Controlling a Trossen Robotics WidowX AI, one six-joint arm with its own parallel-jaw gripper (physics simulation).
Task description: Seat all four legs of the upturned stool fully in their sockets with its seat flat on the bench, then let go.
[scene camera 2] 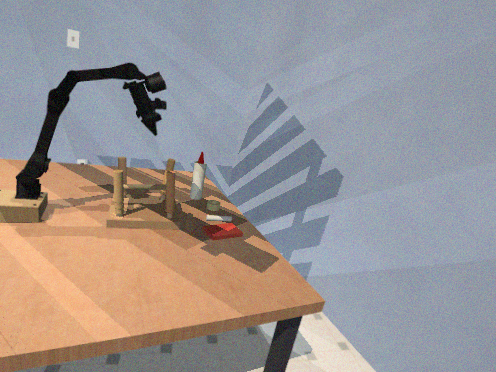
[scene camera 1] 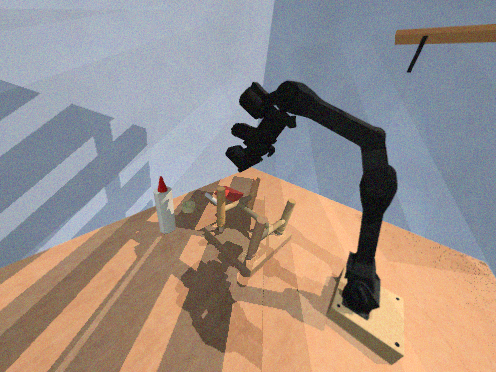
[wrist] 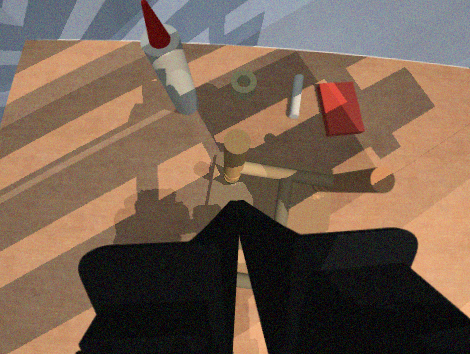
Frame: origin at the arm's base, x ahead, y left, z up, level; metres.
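Seen in the pictures: gripper, fingertip midpoint: (scene camera 2: pixel 155 135) (scene camera 1: pixel 239 171) (wrist: pixel 236 207); arm's base, link origin: (scene camera 2: pixel 27 196) (scene camera 1: pixel 356 302).
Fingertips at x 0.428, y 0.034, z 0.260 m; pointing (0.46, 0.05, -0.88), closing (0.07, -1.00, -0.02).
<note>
Pixels of each thing's top centre, then the offset from my fingertips to it. "spot": a spot on its surface instead.
- far left leg, surface spot: (scene camera 2: pixel 122 167) spot: 0.117 m back, 0.009 m left, 0.146 m down
- far right leg, surface spot: (scene camera 2: pixel 170 164) spot: 0.069 m ahead, 0.016 m right, 0.113 m down
- glue bottle, top centre: (scene camera 1: pixel 160 176) (scene camera 2: pixel 202 151) 0.249 m ahead, 0.120 m left, 0.074 m down
- greenish ring, top centre: (wrist: pixel 243 81) (scene camera 2: pixel 214 202) (scene camera 1: pixel 188 204) 0.294 m ahead, 0.019 m right, 0.284 m down
- pale rod, top centre: (wrist: pixel 298 93) (scene camera 2: pixel 219 215) 0.272 m ahead, 0.151 m right, 0.292 m down
- red block, top centre: (wrist: pixel 341 106) (scene camera 2: pixel 223 229) (scene camera 1: pixel 229 192) 0.247 m ahead, 0.263 m right, 0.298 m down
The upturned stool's wooden seat (scene camera 1: pixel 270 254) (scene camera 2: pixel 140 224) lies on the bench, legs pointing up. Its near left leg (scene camera 2: pixel 118 192), near right leg (scene camera 2: pixel 170 195), far left leg (scene camera 2: pixel 122 167) and far right leg (scene camera 2: pixel 170 164) stand roughly upright in the second scene view, joined by rungs. In the wrist view one leg (wrist: pixel 236 145) stands just beyond the fingertips, and another leg (wrist: pixel 382 180) is at the right. How deep the legs sit in their sockets cannot be told. My gripper (scene camera 1: pixel 242 167) (scene camera 2: pixel 155 133) (wrist: pixel 236 207) is shut and empty, above the stool and apart from it.
A glue bottle (scene camera 1: pixel 165 212) (scene camera 2: pixel 198 181) (wrist: pixel 175 77) with a red tip stands beyond the stool. A greenish ring (scene camera 1: pixel 188 206) (scene camera 2: pixel 213 201) (wrist: pixel 243 91), a pale rod (scene camera 2: pixel 219 218) (wrist: pixel 296 97) and a red block (scene camera 1: pixel 230 194) (scene camera 2: pixel 225 231) (wrist: pixel 342 110) lie near the bench edge.
</note>
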